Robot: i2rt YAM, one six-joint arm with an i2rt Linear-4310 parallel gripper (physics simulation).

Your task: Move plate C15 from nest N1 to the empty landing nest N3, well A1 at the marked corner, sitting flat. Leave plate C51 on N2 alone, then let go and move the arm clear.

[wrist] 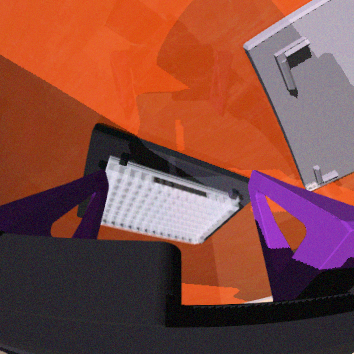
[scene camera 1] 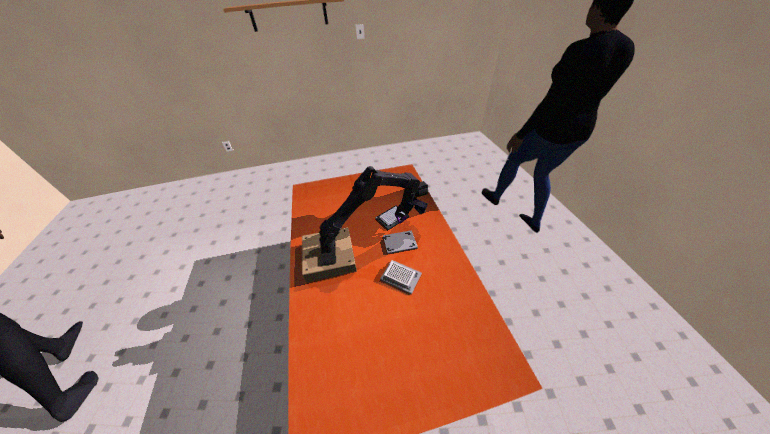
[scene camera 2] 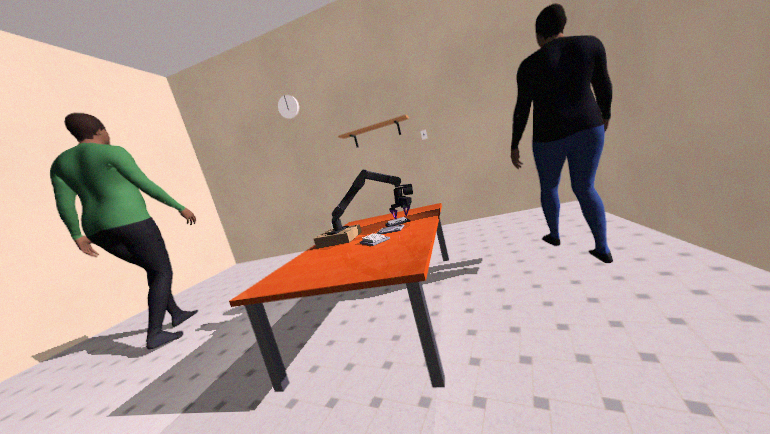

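Observation:
Plate C15, clear-white with many wells, lies in the dark nest N1 at the table's far end; its label is not readable. My gripper is open above it, the purple fingers toward either side of the plate; the left fingertip overlaps its edge in the wrist view. The empty grey nest N3, with raised corner brackets, lies in the middle. White plate C51 sits on grey nest N2, nearest the scene cameras.
The arm's wooden base block stands at one long side of the orange table. One person stands beyond the table's other side. Another person in green stands beyond the base side.

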